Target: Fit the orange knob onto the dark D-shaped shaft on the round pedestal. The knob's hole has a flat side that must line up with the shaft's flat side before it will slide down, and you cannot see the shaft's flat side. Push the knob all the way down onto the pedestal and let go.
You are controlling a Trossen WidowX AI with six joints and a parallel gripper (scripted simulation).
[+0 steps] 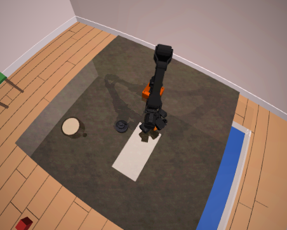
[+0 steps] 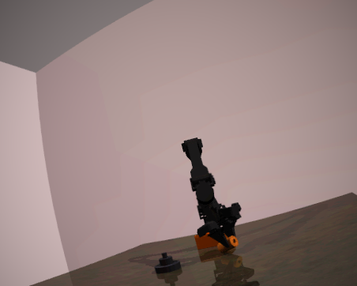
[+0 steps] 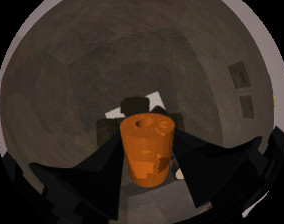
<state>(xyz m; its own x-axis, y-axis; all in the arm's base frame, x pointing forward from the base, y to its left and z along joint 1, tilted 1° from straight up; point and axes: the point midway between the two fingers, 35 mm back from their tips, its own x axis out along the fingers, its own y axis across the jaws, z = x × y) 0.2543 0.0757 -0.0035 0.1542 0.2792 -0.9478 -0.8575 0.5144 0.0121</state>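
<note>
My gripper tip is now 10 mm past the orange knob and 10 mm to the left of it. The rest, counted from my gripper tip: dark round pedestal 60 mm ahead, 210 mm to the right, 10 mm above.
</note>
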